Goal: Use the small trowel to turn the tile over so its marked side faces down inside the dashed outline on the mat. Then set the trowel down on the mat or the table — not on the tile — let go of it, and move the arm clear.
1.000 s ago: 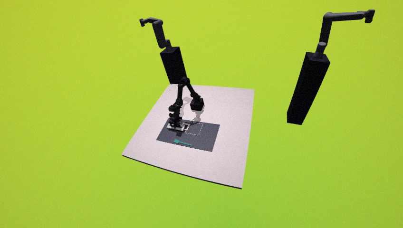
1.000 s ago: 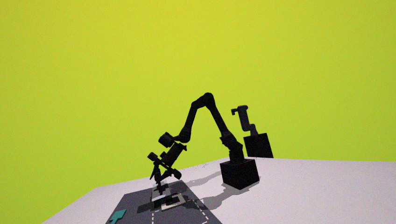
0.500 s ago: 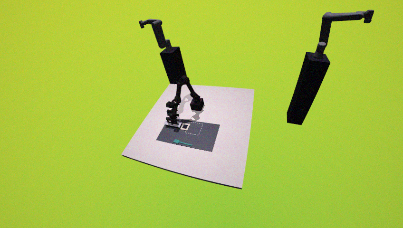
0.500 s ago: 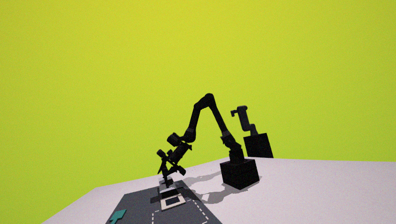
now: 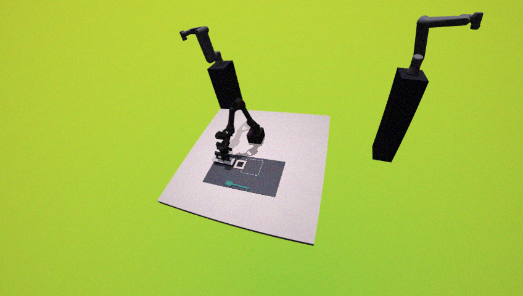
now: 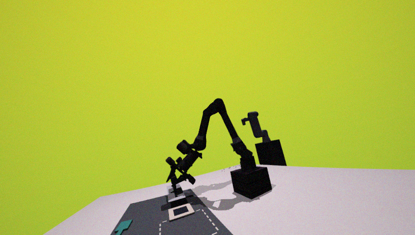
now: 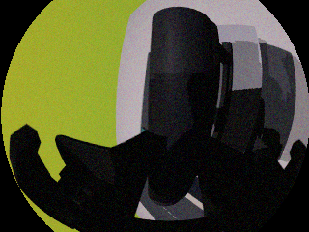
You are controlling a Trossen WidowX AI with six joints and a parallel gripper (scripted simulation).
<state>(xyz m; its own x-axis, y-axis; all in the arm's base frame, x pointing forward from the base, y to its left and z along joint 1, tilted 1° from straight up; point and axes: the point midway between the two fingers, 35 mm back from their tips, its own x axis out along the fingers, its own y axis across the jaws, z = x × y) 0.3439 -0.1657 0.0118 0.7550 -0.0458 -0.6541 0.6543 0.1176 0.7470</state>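
My gripper tip is now 13 cm to the right of the tan tile, 8 cm above it and 4 cm past it. The rest, counted from my gripper tip: teal tool-shaped piece (18 cm to the left, 17 cm ahead, 8 cm below); then small trowel (3 cm behind, 1 cm below); then dark mat (19 cm to the left, 11 cm below, 3 cm ahead).
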